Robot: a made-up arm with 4 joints.
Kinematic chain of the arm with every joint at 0, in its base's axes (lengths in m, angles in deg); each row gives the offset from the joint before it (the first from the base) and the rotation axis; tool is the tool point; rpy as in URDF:
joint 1: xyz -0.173 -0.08 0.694 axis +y
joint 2: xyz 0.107 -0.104 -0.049 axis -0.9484 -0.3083 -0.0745
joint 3: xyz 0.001 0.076 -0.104 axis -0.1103 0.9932 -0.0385
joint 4: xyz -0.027 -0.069 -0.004 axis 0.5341 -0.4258 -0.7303
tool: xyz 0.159 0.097 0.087 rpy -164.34 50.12 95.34
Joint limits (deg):
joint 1: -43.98..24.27
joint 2: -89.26..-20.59
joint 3: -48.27..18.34
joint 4: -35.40..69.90
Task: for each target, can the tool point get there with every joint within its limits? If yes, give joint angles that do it. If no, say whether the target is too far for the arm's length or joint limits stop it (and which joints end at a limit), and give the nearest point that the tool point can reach.
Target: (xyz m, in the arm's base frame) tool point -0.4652 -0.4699 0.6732
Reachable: no: joint limits stop it (at a limit: joint 1, joint 3, joint 4) | nearest point -0.1647 -0.3011 0.5919 | short by 0.354 m
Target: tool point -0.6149 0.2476 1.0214
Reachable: no: too far | nearest point -0.1261 -0.0132 0.8850 | short by 0.571 m
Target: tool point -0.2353 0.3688 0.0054
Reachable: no: too far | nearest point -0.0688 0.0335 0.5141 | short by 0.632 m
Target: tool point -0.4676 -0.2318 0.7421
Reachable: no: joint limits stop it (at a limit: joint 1, joint 2, joint 3, joint 4) | nearest point -0.2042 -0.2381 0.5425 | short by 0.331 m
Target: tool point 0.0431 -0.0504 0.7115
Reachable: yes | joints 10.26 -76.81 -3.06 -20.13
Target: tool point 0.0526 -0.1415 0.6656
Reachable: yes | joints 6.47 -61.13 -11.83 10.30
